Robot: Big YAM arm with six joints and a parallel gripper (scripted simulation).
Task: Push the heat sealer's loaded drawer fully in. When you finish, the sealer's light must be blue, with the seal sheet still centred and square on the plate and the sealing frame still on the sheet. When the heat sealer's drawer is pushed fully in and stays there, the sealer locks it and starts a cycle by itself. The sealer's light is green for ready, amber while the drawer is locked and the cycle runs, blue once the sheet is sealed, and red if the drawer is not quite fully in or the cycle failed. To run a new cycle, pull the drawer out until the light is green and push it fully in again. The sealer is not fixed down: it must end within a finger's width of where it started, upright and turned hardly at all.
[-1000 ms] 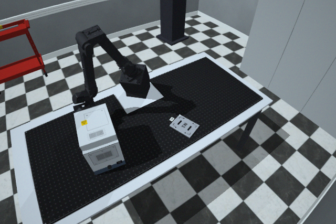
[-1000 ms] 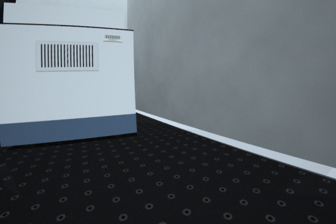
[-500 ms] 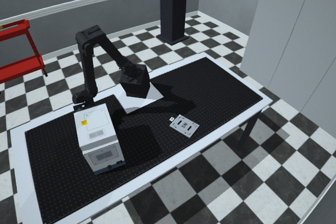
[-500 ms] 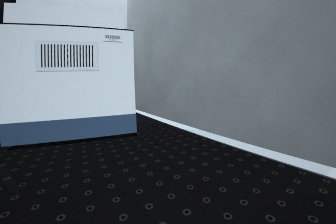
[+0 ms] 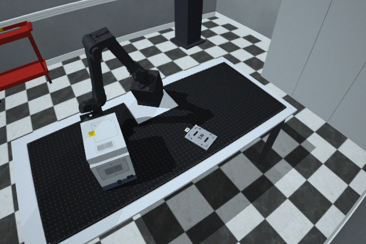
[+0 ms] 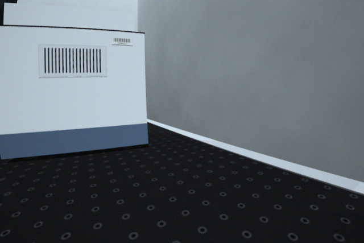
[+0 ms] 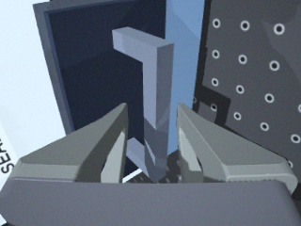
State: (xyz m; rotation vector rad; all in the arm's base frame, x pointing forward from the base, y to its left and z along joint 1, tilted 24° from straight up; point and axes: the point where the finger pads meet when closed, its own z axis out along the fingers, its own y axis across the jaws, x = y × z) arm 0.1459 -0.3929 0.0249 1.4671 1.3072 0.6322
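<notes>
Now: hand 100 mm short of the dark blue drawer, 30 mm to the left of it and 10 mm above it. Round my hand: tiny tag (440 mm to the left, 240 mm ahead, 90 mm below).
</notes>
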